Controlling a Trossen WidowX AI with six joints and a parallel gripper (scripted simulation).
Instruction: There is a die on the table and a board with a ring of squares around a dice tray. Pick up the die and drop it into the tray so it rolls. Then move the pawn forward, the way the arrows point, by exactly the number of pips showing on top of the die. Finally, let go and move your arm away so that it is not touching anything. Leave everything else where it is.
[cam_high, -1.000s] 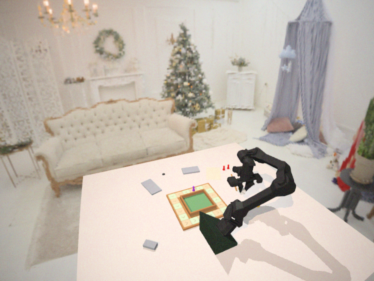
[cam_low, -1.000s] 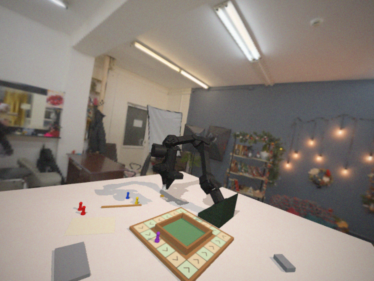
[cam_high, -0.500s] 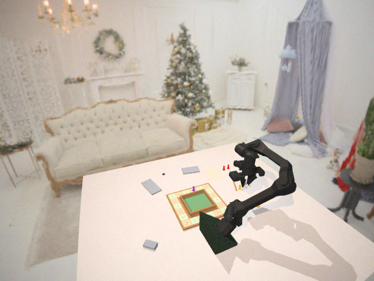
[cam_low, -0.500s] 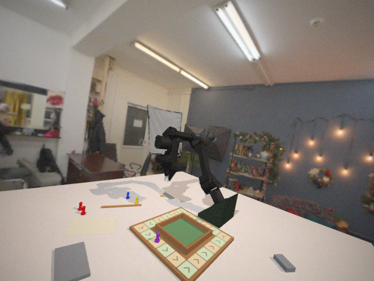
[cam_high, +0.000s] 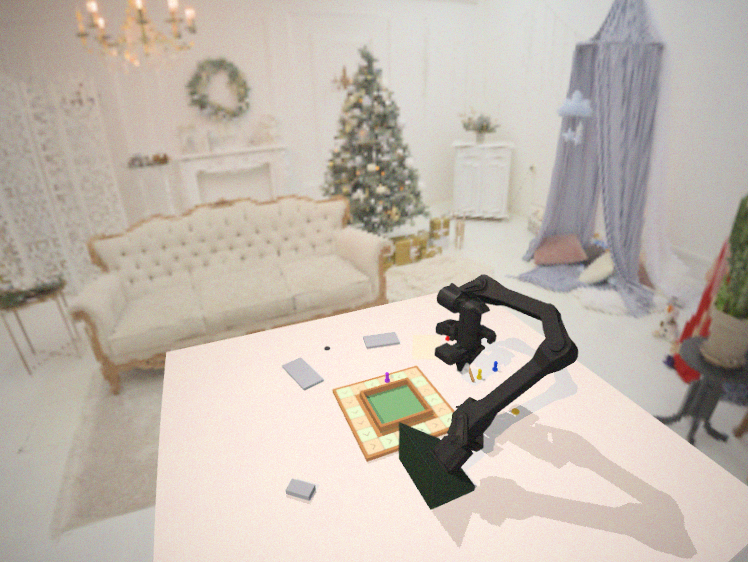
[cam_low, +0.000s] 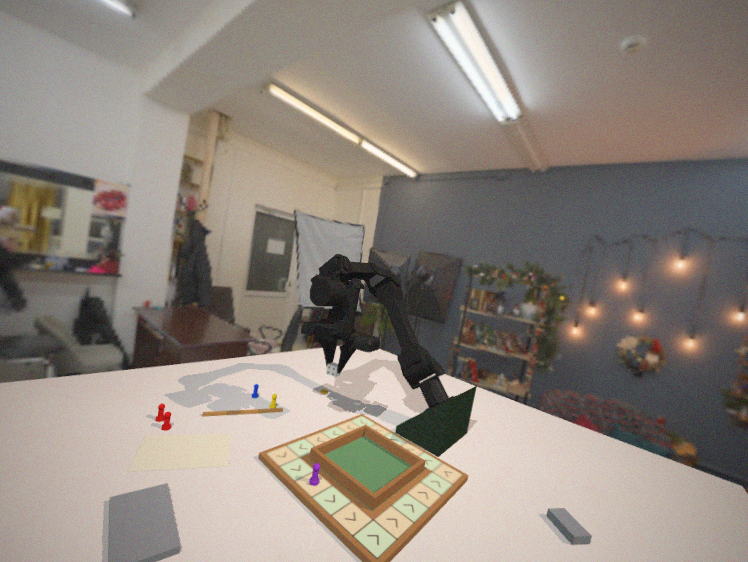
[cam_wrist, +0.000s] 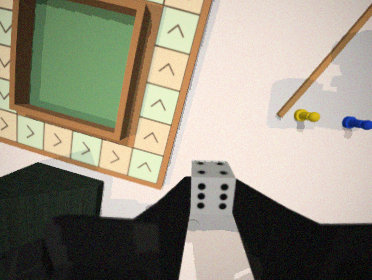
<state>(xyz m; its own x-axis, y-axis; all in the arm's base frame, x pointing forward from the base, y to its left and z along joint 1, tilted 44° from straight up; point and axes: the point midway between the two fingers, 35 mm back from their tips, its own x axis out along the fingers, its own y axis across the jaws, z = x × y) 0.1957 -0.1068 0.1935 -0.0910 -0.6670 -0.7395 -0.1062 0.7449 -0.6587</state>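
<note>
Right now my gripper tip is 190 mm short of the purple pawn, 130 mm to the right of it and 100 mm above it. Also, from my gripper tip: green dice tray 80 mm ahead, 170 mm to the left, 120 mm below; white die right at my gripper tip; yellow pawn 50 mm ahead, 130 mm to the right, 110 mm below.
</note>
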